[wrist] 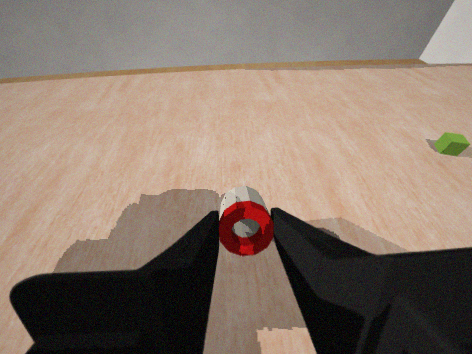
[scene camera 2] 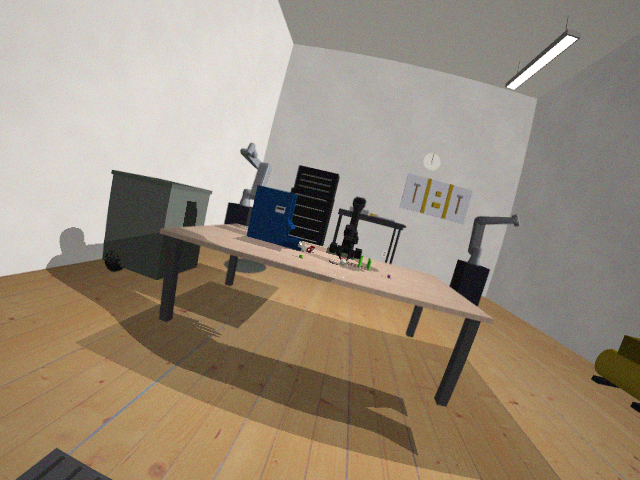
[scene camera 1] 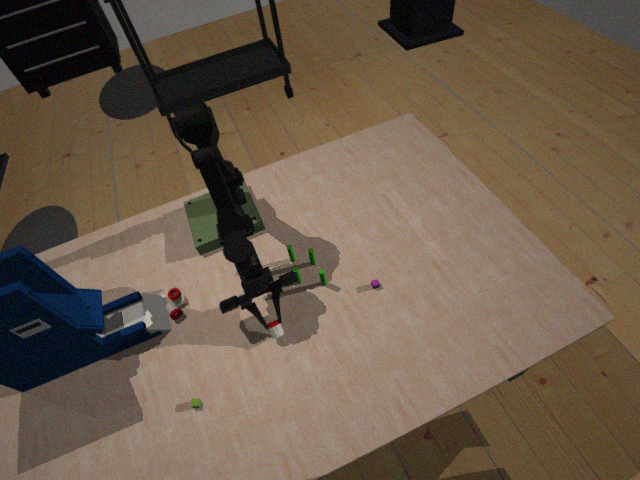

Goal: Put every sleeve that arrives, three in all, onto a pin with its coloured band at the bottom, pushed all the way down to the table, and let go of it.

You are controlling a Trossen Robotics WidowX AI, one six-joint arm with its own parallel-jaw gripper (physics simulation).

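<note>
My gripper [scene camera 1: 274, 325] [wrist: 244, 216] is shut on a white sleeve with a red band [scene camera 1: 276, 330] [wrist: 245, 204]. The sleeve's red-banded end faces the wrist camera and its white end points away, tilted. Whether it touches the table is unclear. Four bare green pins stand on the table beside the arm: a back-left pin [scene camera 1: 291, 253], a back-right pin [scene camera 1: 311, 256], a front-left pin [scene camera 1: 296, 275], partly behind the gripper, and a front-right pin [scene camera 1: 322, 277]. Two more white sleeves with red bands, one [scene camera 1: 174, 293] and another [scene camera 1: 176, 313], lie at the chute's mouth.
A blue dispenser [scene camera 1: 46, 330] [scene camera 2: 271, 214] with a pale chute [scene camera 1: 157, 308] stands at the left. A purple cube [scene camera 1: 375, 283] [scene camera 2: 388, 276] lies right of the pins. A lime cube [scene camera 1: 195, 403] [scene camera 2: 300, 256] [wrist: 451, 144] lies nearer the front. The arm's green base [scene camera 1: 206, 227] is behind.
</note>
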